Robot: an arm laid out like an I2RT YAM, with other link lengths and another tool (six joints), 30 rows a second.
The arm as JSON. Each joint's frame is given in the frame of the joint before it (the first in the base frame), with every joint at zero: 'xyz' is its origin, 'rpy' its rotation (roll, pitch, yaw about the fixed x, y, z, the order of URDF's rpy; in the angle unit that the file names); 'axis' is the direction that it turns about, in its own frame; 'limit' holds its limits. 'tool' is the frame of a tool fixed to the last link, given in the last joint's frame.
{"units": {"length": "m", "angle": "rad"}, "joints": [
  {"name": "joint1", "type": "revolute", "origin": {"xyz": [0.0, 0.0, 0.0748], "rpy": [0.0, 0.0, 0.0]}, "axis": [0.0, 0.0, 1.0], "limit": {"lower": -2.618, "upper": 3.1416}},
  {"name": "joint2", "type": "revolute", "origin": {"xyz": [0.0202, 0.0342, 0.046], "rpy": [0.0, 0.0, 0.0]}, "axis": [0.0, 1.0, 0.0], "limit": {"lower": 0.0, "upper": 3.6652}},
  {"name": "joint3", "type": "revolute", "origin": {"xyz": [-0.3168, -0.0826, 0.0], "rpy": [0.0, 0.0, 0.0]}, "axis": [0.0, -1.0, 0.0], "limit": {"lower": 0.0, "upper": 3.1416}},
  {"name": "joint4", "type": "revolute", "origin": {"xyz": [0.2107, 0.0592, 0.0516], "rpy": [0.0, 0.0, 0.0]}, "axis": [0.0, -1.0, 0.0], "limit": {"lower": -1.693, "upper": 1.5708}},
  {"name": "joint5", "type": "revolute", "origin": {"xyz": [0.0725, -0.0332, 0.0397], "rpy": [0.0, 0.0, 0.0]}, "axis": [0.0, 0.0, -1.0], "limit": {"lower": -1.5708, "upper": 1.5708}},
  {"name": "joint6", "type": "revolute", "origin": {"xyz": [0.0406, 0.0, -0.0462], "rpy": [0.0, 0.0, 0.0]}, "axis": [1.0, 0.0, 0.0], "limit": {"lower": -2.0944, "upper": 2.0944}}
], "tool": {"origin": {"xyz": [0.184, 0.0, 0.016], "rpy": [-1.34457, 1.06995, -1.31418]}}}
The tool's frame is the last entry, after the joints.
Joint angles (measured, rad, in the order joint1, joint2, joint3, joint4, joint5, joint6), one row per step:
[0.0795 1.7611 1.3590 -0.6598 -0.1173 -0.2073]
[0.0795 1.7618 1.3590 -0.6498 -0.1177 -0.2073]
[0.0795 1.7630 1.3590 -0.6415 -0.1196 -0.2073]
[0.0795 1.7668 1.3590 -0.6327 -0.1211 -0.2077]
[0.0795 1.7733 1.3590 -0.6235 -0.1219 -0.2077]
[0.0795 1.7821 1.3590 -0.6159 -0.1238 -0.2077]
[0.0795 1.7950 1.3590 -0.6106 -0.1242 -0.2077]
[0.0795 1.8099 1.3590 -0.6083 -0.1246 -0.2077]
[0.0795 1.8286 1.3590 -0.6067 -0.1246 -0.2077]
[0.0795 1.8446 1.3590 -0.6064 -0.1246 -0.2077]
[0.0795 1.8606 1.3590 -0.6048 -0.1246 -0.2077]
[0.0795 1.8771 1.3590 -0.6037 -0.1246 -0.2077]
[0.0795 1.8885 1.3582 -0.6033 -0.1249 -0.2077]
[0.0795 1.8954 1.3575 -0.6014 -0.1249 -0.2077]
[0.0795 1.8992 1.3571 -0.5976 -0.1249 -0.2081]
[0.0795 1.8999 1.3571 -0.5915 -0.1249 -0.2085]
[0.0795 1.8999 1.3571 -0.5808 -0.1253 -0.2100]
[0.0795 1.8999 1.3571 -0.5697 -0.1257 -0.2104]
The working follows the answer.
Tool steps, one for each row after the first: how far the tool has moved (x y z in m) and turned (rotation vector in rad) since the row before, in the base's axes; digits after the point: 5 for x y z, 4 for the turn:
[0.00252 0.00029 0.00124 0.0011 -0.0092 0.0002]
[0.00205 0.00059 0.00082 0.0022 -0.0069 0.0009]
[0.00224 0.00052 -0.00022 0.0015 -0.0049 0.0011]
[0.00242 0.00037 -0.00135 0.0009 -0.0026 0.0004]
[0.00202 0.00059 -0.00259 0.0015 0.0013 0.0010]
[0.00154 0.00021 -0.00481 -0.0003 0.0076 0.0002]
[0.00075 0.00015 -0.00618 -0.0007 0.0126 0.0002]
[0.00051 0.00004 -0.00798 -0.0014 0.0170 0.0000]
[0.00005 0.00000 -0.00700 -0.0012 0.0157 0.0000]
[0.00027 0.00002 -0.00682 -0.0011 0.0144 0.0000]
[0.00003 0.00000 -0.00711 -0.0012 0.0154 0.0000]
[-0.00041 0.00003 -0.00523 -0.0007 0.0118 0.0001]
[0.00009 0.00001 -0.00302 -0.0005 0.0057 0.0000]
[0.00076 0.00007 -0.00131 -0.0002 0.0003 0.0004]
[0.00158 0.00013 0.00050 0.0003 -0.0054 0.0004]
[0.00278 0.00033 0.00145 0.0006 -0.0109 0.0015]
[0.00288 0.00032 0.00153 0.0011 -0.0111 0.0005]

Tool pose at each row, in the base's axes (x y z in m, rotation vector in rad; rounded; the steps above come from the unrounded poses):
[0.44405 0.04255 0.14360 -1.0004 2.3023 0.0031]
[0.44657 0.04284 0.14484 -0.9981 2.2936 -0.0002]
[0.44861 0.04343 0.14566 -0.9965 2.2863 -0.0007]
[0.45085 0.04395 0.14544 -0.9960 2.2810 -0.0010]
[0.45327 0.04432 0.14409 -0.9954 2.2782 -0.0011]
[0.45529 0.04491 0.14150 -0.9960 2.2786 0.0017]
[0.45683 0.04512 0.13669 -0.9980 2.2854 0.0053]
[0.45759 0.04527 0.13051 -1.0012 2.2969 0.0109]
[0.45810 0.04531 0.12253 -1.0054 2.3126 0.0180]
[0.45815 0.04531 0.11553 -1.0093 2.3271 0.0245]
[0.45842 0.04534 0.10871 -1.0128 2.3403 0.0305]
[0.45845 0.04534 0.10160 -1.0166 2.3545 0.0369]
[0.45804 0.04537 0.09637 -1.0195 2.3652 0.0423]
[0.45813 0.04538 0.09334 -1.0209 2.3704 0.0447]
[0.45889 0.04545 0.09204 -1.0215 2.3706 0.0448]
[0.46048 0.04558 0.09253 -1.0207 2.3655 0.0424]
[0.46326 0.04591 0.09398 -1.0199 2.3548 0.0380]
[0.46613 0.04624 0.09552 -1.0177 2.3442 0.0338]

